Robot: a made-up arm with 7 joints. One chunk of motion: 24 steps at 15 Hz.
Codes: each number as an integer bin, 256 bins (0 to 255) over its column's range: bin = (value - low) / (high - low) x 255, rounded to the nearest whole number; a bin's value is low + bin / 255 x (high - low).
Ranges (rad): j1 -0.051..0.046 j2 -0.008..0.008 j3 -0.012..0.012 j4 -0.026..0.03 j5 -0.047..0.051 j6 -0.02..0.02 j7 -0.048..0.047
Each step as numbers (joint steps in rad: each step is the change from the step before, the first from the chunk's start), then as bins.
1 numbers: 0.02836 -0.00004 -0.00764 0.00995 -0.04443 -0.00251 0.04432
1 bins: 209 127 46 164 7 111 248
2 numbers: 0.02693 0.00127 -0.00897 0.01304 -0.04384 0.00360 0.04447
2 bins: 205 148 32 178 8 150 248
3 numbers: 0.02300 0.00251 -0.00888 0.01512 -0.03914 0.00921 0.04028
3 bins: 195 168 33 187 20 186 237
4 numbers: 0.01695 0.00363 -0.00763 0.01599 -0.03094 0.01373 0.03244
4 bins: 179 185 46 191 42 215 216
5 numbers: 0.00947 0.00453 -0.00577 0.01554 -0.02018 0.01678 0.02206
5 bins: 159 200 66 189 70 234 188
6 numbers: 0.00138 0.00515 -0.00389 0.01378 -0.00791 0.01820 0.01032
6 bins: 138 210 86 181 102 244 157
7 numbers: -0.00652 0.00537 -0.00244 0.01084 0.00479 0.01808 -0.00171
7 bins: 117 213 102 168 135 243 124
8 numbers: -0.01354 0.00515 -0.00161 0.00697 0.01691 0.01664 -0.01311
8 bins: 98 210 110 150 166 234 94
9 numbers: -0.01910 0.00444 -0.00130 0.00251 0.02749 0.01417 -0.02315
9 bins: 84 198 114 130 194 218 67
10 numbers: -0.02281 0.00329 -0.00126 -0.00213 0.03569 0.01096 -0.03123
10 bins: 74 180 114 109 215 197 45
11 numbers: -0.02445 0.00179 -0.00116 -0.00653 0.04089 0.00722 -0.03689
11 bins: 70 156 115 89 229 174 30
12 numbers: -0.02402 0.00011 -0.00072 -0.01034 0.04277 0.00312 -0.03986
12 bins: 71 129 120 71 234 147 22
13 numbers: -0.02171 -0.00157 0.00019 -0.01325 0.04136 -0.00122 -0.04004
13 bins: 77 102 130 58 230 120 21
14 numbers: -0.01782 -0.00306 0.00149 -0.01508 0.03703 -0.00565 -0.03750
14 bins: 87 79 143 50 219 91 28
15 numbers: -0.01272 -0.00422 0.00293 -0.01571 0.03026 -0.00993 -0.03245
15 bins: 101 60 159 47 201 64 42
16 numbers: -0.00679 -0.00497 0.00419 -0.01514 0.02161 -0.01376 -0.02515
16 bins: 116 48 172 49 179 40 61
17 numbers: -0.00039 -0.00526 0.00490 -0.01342 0.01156 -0.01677 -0.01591
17 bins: 133 44 180 57 152 21 86
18 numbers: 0.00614 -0.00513 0.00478 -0.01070 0.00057 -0.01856 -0.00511
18 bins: 150 46 178 70 124 9 115
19 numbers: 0.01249 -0.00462 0.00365 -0.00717 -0.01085 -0.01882 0.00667
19 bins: 167 54 166 86 94 8 147
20 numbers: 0.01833 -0.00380 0.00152 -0.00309 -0.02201 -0.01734 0.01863
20 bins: 182 67 144 104 65 17 179
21 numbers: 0.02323 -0.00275 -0.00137 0.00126 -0.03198 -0.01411 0.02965
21 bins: 195 84 113 124 39 38 208
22 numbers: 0.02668 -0.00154 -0.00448 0.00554 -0.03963 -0.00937 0.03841
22 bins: 204 103 80 144 19 68 232
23 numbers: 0.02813 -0.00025 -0.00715 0.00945 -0.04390 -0.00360 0.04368
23 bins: 208 124 52 161 8 105 246
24 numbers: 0.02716 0.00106 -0.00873 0.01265 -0.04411 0.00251 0.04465
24 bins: 205 144 35 176 8 144 249
